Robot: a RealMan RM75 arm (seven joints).
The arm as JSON. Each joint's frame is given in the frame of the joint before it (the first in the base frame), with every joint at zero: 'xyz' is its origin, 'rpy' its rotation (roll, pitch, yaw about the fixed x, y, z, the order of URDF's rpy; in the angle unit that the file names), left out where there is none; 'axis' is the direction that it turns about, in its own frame. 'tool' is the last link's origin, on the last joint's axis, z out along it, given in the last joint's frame.
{
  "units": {
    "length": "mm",
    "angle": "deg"
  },
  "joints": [
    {
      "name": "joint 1",
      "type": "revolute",
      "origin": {
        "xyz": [
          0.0,
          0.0,
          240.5
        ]
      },
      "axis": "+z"
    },
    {
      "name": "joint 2",
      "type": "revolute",
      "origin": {
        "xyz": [
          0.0,
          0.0,
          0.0
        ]
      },
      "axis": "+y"
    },
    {
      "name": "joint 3",
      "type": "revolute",
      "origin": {
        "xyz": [
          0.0,
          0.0,
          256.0
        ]
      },
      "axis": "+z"
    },
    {
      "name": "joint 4",
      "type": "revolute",
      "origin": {
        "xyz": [
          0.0,
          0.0,
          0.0
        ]
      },
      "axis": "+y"
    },
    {
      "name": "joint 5",
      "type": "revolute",
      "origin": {
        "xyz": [
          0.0,
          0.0,
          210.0
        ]
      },
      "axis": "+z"
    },
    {
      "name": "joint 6",
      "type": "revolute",
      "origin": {
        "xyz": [
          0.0,
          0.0,
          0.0
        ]
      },
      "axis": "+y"
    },
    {
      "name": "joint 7",
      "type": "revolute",
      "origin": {
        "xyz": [
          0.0,
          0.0,
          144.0
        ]
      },
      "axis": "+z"
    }
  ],
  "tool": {
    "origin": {
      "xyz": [
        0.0,
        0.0,
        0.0
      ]
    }
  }
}
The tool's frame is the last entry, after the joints.
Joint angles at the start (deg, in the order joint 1, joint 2, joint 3, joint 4, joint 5, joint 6, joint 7):
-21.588 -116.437 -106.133 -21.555 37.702 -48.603 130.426
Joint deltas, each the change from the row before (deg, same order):
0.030 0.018 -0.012 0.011 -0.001 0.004 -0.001
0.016 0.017 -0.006 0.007 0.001 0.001 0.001
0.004 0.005 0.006 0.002 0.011 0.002 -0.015
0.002 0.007 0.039 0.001 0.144 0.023 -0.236
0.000 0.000 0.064 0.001 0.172 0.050 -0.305
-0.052 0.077 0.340 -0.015 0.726 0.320 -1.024
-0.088 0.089 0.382 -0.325 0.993 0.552 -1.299
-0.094 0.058 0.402 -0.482 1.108 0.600 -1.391
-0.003 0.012 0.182 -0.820 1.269 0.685 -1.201
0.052 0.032 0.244 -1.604 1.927 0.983 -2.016
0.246 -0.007 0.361 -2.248 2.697 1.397 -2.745
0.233 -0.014 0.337 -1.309 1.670 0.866 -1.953
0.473 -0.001 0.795 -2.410 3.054 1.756 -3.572
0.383 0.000 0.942 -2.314 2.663 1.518 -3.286
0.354 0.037 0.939 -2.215 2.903 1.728 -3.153
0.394 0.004 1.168 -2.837 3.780 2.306 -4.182
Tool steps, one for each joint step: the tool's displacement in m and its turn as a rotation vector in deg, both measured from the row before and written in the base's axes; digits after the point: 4 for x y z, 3 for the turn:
-0.0003 -0.0002 0.0002 0.011 0.012 0.049
-0.0002 -0.0001 0.0001 0.007 0.015 0.025
0.0000 0.0000 0.0000 -0.013 0.000 0.007
0.0000 -0.0001 -0.0003 -0.152 -0.096 0.049
0.0000 -0.0002 -0.0005 -0.202 -0.129 0.078
-0.0002 -0.0003 -0.0018 -0.853 -0.158 0.238
0.0007 0.0007 -0.0015 -0.935 -0.074 0.165
0.0013 0.0010 -0.0015 -0.954 -0.049 0.077
0.0017 0.0015 -0.0006 -0.691 0.200 -0.065
0.0037 0.0031 0.0003 -0.807 0.183 -0.278
0.0042 0.0031 0.0003 -1.047 0.379 -0.184
0.0019 0.0011 -0.0004 -0.740 0.080 0.138
0.0029 0.0016 -0.0007 -1.311 0.391 0.415
0.0041 0.0019 -0.0006 -1.091 0.357 0.158
0.0031 0.0018 -0.0005 -1.009 0.853 0.292
0.0044 0.0026 -0.0003 -0.970 1.096 0.482

